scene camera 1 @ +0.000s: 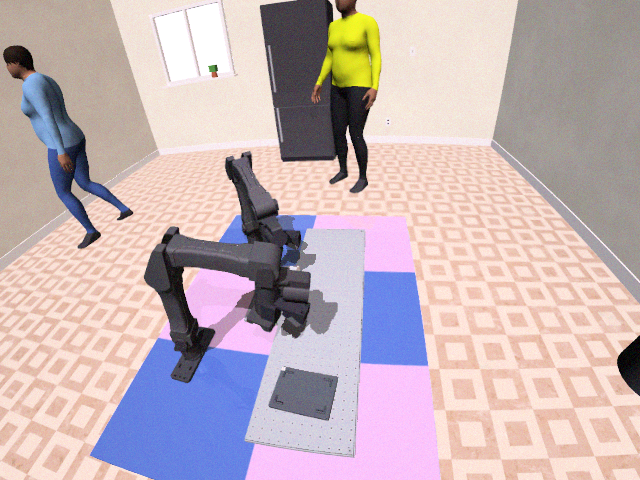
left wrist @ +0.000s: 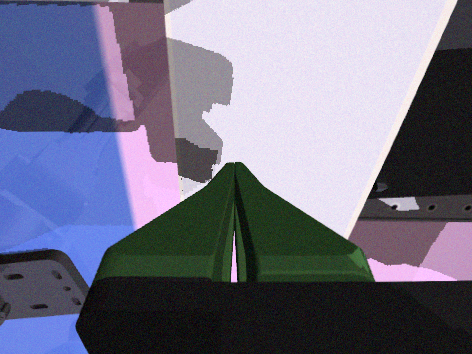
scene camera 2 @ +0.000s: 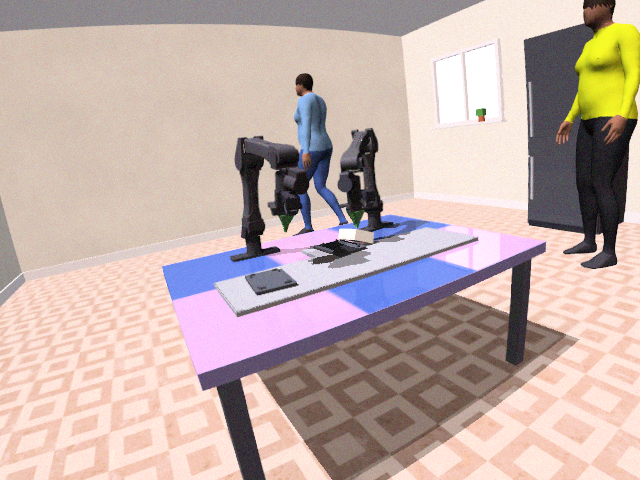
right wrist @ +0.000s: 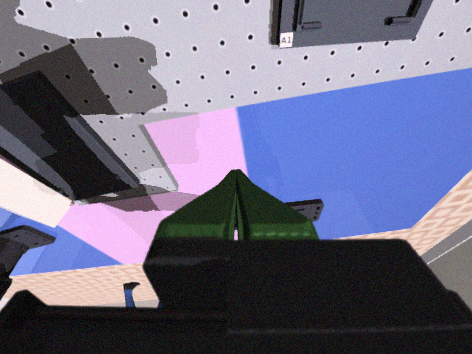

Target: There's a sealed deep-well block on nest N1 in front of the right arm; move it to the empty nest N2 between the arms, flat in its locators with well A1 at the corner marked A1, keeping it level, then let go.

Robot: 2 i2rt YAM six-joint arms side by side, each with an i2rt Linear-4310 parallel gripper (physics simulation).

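Where they show: left gripper, fingertip midpoint: [left wrist: 234,176] [scene camera 2: 356,227]; right gripper, fingertip midpoint: [scene camera 1: 266,330] [scene camera 2: 285,231] [right wrist: 235,177]; left arm's base, origin of the base link: [scene camera 2: 375,228] [right wrist: 12,240]; right arm's base, origin of the base link: [scene camera 1: 194,353] [scene camera 2: 255,255].
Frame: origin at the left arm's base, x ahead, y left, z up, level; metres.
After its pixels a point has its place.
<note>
Nest N1 [scene camera 1: 302,393] {z 0.025, x 0.219, y -0.721 m} [scene camera 2: 271,280] {z 0.025, x 0.241, y -0.719 m} [right wrist: 350,22] {z 0.025, x 0.159, y -0.694 m} is a dark plate with bare corner locators; in the right wrist view its A1 label shows. Nest N2 [scene camera 2: 338,248] {z 0.024, x 0.165, y -0.382 m} [right wrist: 70,145] {z 0.025, x 0.151, y -0.386 m} lies in deep shadow between the arms. A pale, flat-faced object [scene camera 2: 356,236] {z 0.057, x 0.195, y -0.314 m} [left wrist: 305,100] {z 0.068, x 0.156, y -0.273 m} [right wrist: 30,192] {z 0.052, x 0.128, y -0.306 m} stands beside N2; I cannot tell if it is the sealed block, and no block shows on N1. My right gripper [scene camera 2: 285,230] {z 0.129, x 0.131, y -0.578 m} [right wrist: 235,177] {z 0.129, x 0.131, y -0.578 m} is shut and empty above the area between the nests. My left gripper [scene camera 2: 356,227] {z 0.068, x 0.128, y -0.244 m} [left wrist: 234,176] {z 0.068, x 0.128, y -0.244 m} is shut and empty, close over the pale object.
Both nests are on a long perforated board [scene camera 1: 343,294] {z 0.013, x 0.366, y -0.364 m} [scene camera 2: 413,254] {z 0.016, x 0.429, y -0.284 m} on the blue and pink table [scene camera 1: 395,413] {z 0.000, x 0.458, y -0.791 m} [scene camera 2: 206,356] {z 0.000, x 0.459, y -1.021 m}. The arm bases stand behind the board. A person in light blue [scene camera 1: 51,111] [scene camera 2: 313,124] and one in yellow [scene camera 1: 355,51] [scene camera 2: 607,77] are beyond the table.
</note>
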